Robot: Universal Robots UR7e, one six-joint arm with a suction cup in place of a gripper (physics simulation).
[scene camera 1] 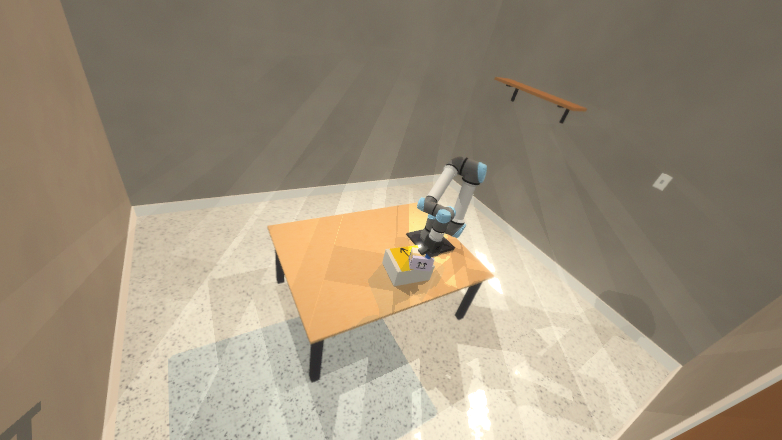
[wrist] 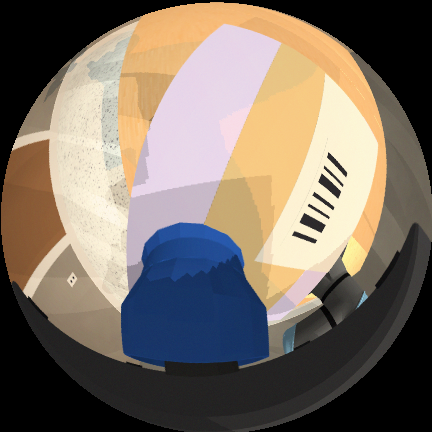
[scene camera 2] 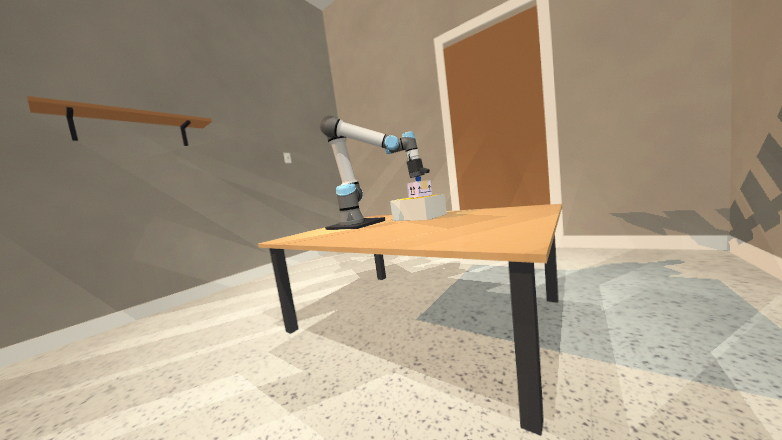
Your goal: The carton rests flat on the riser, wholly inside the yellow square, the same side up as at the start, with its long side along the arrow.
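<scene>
The lilac carton (scene camera 1: 416, 267) (scene camera 2: 414, 191) (wrist: 190, 135), with a tan tape strip, a barcode label on top and up-arrows on its sides, sits upright and level on the pale riser (scene camera 1: 411, 278) (scene camera 2: 435, 207). In scene camera 1 it is at the riser's right part, near the front edge. Part of the yellow square (scene camera 1: 399, 261) and the black arrow (scene camera 1: 404, 252) show to its left; the carton hides the rest. My blue suction cup (scene camera 1: 428, 255) (scene camera 2: 418, 178) (wrist: 192, 242) is pressed on the carton's top, toward one end, and shut on it. The wrist view shows the cup squashed.
The riser stands on the wooden table (scene camera 1: 306, 257) (scene camera 2: 481, 235), close to the arm's black base plate (scene camera 1: 445, 247) (scene camera 2: 334, 226). A wall shelf (scene camera 1: 538, 94) (scene camera 2: 120, 112) hangs beyond the table. A brown door (scene camera 2: 497, 114) is in the wall behind.
</scene>
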